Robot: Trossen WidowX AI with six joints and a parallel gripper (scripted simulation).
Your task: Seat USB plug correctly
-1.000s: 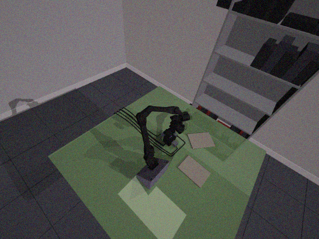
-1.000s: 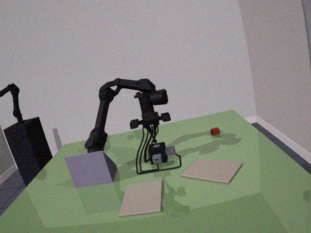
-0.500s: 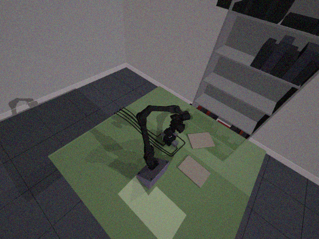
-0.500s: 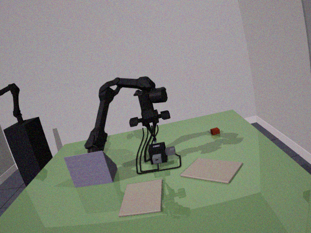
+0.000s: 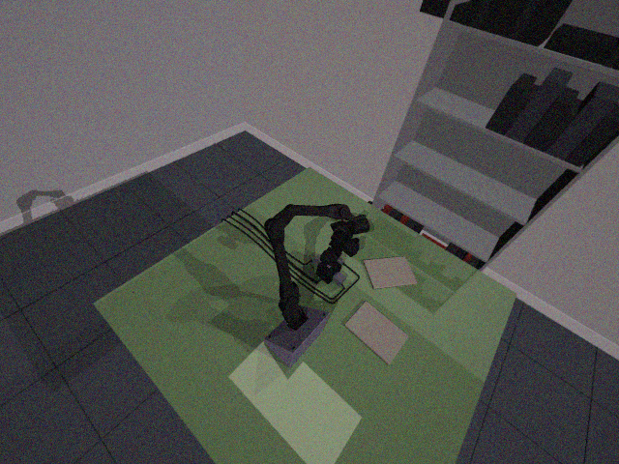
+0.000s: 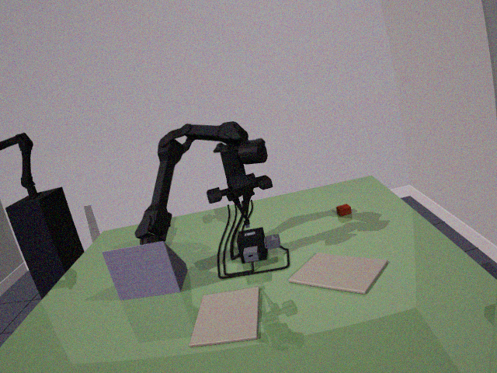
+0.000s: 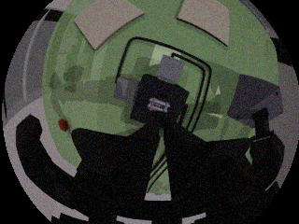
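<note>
Right now the USB plug is 20 mm below my gripper tip.
</note>
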